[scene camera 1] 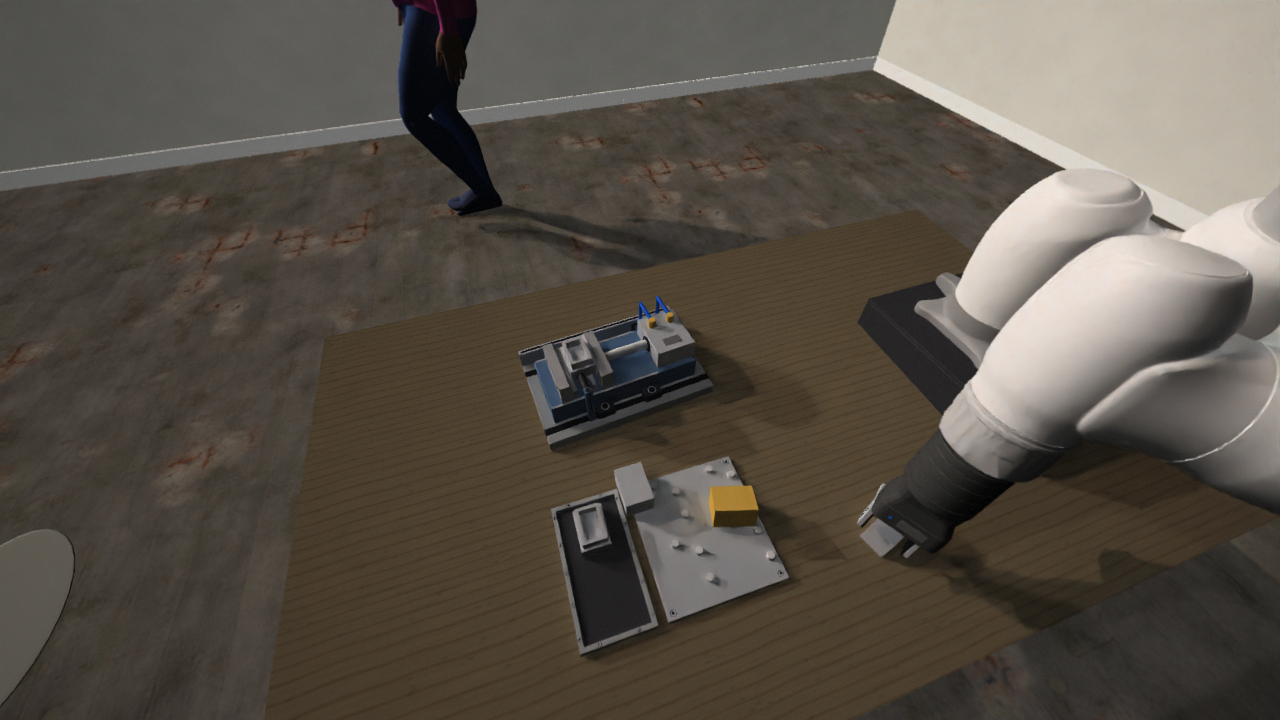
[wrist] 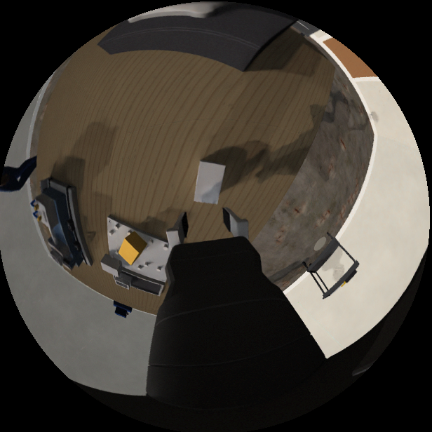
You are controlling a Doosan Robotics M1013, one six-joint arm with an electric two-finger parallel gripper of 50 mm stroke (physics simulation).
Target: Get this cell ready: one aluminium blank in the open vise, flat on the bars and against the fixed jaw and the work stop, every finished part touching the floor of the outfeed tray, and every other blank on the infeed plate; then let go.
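Frame: origin at the arm's base, x ahead, y left, z up, level; metres.
Seen in the pictures: gripper, between the fingertips: (scene camera 1: pixel 883 534); arm's base, origin of its link: (scene camera 1: pixel 988 328).
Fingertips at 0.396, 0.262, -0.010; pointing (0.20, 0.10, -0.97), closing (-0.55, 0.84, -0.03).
Observation:
Offsets run from my fingertips to a thing's top centre, as dx, dy, dz. "pt": to the spot under its first point.
My gripper (scene camera 1: pixel 887 534) (wrist: pixel 204 217) is open and empty. An aluminium blank @[-0.040, -0.014, -0.024] (scene camera 1: pixel 878 539) (wrist: pixel 209 182) lies on the table beyond the fingertips in the wrist view. A finished part @[+0.323, -0.381, +0.049] (scene camera 1: pixel 577 353) with a pocket sits between the jaws of the vise @[+0.260, -0.393, +0.033] (scene camera 1: pixel 637 365) (wrist: pixel 61 220); its underside is hidden. Another finished part @[+0.359, -0.129, -0.025] (scene camera 1: pixel 591 526) (wrist: pixel 121 283) lies in the far end of the outfeed tray (scene camera 1: pixel 613 591). A grey blank @[+0.287, -0.168, -0.022] (scene camera 1: pixel 633 488) (wrist: pixel 111 264) is at the infeed plate's corner @[pt +0.184, -0.036, -0.058] (scene camera 1: pixel 733 562) (wrist: pixel 155 245), beside the tray; its support is unclear.
A yellow block @[+0.160, -0.102, -0.012] (scene camera 1: pixel 733 506) (wrist: pixel 132 248) stands on the infeed plate among several small pegs. The vise stands behind the plate and tray in the scene view. The dark robot base (scene camera 1: pixel 913 335) (wrist: pixel 175 37) is on the table. A person (scene camera 1: pixel 443 107) stands beyond the table.

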